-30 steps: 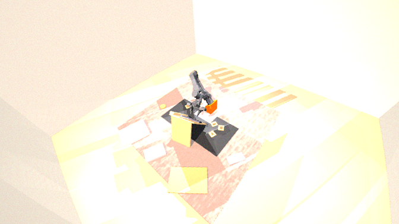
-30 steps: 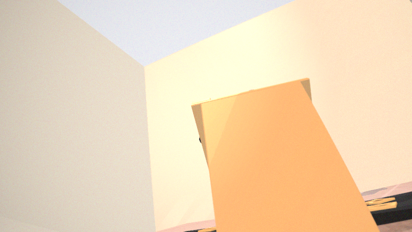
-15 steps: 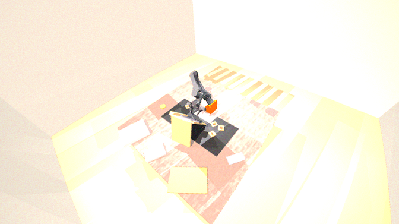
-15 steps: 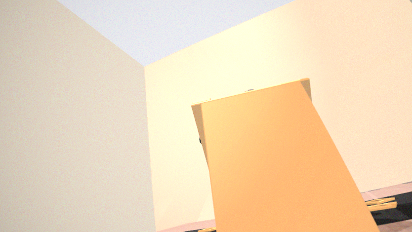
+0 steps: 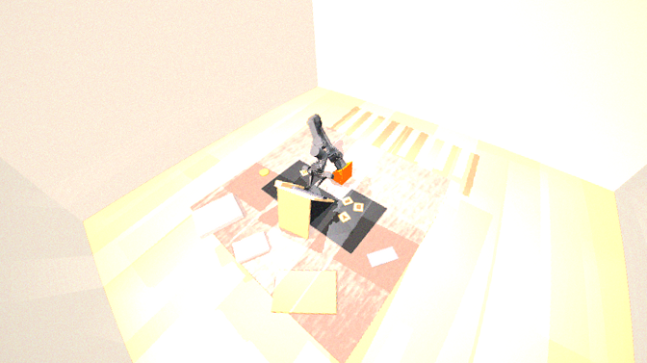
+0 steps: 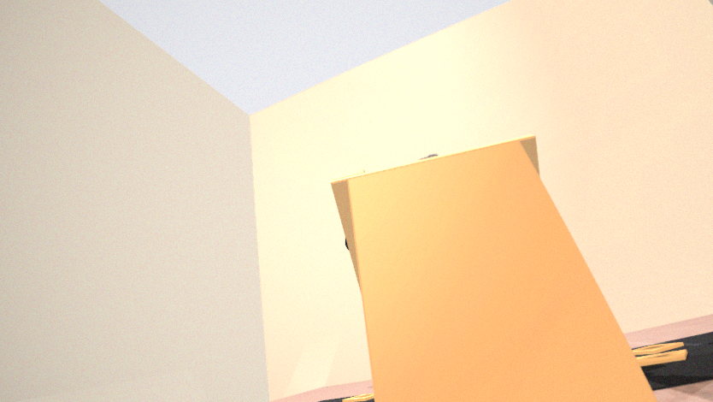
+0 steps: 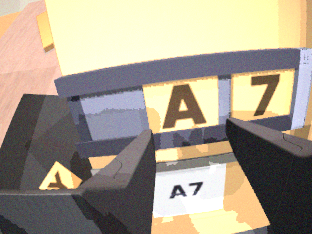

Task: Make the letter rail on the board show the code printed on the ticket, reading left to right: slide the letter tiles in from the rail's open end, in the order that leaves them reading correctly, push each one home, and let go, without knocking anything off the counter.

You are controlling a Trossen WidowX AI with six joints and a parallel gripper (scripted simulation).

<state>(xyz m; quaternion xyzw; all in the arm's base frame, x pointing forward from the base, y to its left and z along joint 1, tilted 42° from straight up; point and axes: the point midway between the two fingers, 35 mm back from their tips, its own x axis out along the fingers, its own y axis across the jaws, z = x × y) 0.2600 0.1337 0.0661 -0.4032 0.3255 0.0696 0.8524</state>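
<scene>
Right now my gripper tip is 30 mm short of the letter tile, 10 mm to the right of it and 30 mm above it. The rest, counted from my gripper tip: white ticket: 20 mm behind, 10 mm to the right, 110 mm below; flat yellow slab: 370 mm ahead, 370 mm to the left, 180 mm below; black mat: 100 mm behind, 40 mm to the right, 190 mm below.
</scene>
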